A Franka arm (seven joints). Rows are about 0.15 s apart.
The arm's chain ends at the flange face. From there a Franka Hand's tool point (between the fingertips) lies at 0.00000 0.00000 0.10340 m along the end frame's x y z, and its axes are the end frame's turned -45 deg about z.
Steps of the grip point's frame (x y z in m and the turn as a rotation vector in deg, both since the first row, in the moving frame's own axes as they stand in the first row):
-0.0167, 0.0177, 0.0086, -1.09, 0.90, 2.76
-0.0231, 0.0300, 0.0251, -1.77, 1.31, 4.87
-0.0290, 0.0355, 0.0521, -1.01, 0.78, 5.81
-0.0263, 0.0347, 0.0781, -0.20, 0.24, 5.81
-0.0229, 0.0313, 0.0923, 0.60, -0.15, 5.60
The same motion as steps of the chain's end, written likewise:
-0.0018, 0.0240, 0.0086, -0.13, 1.41, 2.76
0.0010, 0.0368, 0.0252, -0.33, 2.18, 4.87
0.0023, 0.0452, 0.0521, -0.16, 1.27, 5.81
0.0054, 0.0432, 0.0781, 0.03, 0.31, 5.81
0.0069, 0.0389, 0.0923, 0.32, -0.53, 5.60

